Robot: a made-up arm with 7 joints. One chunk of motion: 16 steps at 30 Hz.
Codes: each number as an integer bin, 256 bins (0 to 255) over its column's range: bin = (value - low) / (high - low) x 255, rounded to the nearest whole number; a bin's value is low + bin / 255 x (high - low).
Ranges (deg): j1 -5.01..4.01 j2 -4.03..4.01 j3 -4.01..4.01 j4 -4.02..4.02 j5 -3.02..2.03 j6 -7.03..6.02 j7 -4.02..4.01
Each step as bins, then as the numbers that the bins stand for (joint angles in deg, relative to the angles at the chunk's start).
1 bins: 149 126 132 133 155 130 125
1 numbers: 0.26 -0.06 0.14 0.17 0.05 -0.38 -0.08
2 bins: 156 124 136 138 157 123 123
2 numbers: 0.51 -0.12 0.27 0.33 0.09 -0.74 -0.15
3 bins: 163 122 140 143 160 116 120
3 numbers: 0.76 -0.18 0.39 0.49 0.15 -1.09 -0.24
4 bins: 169 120 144 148 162 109 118
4 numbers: 0.97 -0.25 0.52 0.65 0.19 -1.45 -0.30
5 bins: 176 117 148 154 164 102 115
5 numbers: 1.22 -0.34 0.64 0.84 0.23 -1.81 -0.40
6 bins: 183 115 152 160 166 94 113
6 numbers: 1.46 -0.40 0.77 1.02 0.27 -2.22 -0.46
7 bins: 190 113 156 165 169 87 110
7 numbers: 1.71 -0.47 0.90 1.18 0.33 -2.58 -0.56
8 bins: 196 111 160 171 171 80 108
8 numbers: 1.92 -0.53 1.02 1.37 0.37 -2.94 -0.62
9 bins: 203 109 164 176 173 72 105
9 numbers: 2.17 -0.59 1.15 1.53 0.41 -3.35 -0.71
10 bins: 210 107 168 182 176 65 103
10 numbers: 2.42 -0.66 1.27 1.72 0.47 -3.70 -0.78
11 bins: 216 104 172 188 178 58 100
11 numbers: 2.63 -0.75 1.40 1.91 0.51 -4.06 -0.87
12 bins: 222 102 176 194 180 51 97
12 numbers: 2.84 -0.81 1.53 2.10 0.54 -4.42 -0.97
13 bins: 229 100 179 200 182 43 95
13 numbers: 3.09 -0.88 1.62 2.29 0.58 -4.83 -1.03
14 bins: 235 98 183 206 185 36 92
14 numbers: 3.30 -0.94 1.75 2.48 0.64 -5.19 -1.12
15 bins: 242 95 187 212 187 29 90
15 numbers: 3.55 -1.03 1.87 2.66 0.68 -5.55 -1.19
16 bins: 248 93 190 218 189 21 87
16 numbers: 3.76 -1.10 1.97 2.85 0.72 -5.96 -1.28
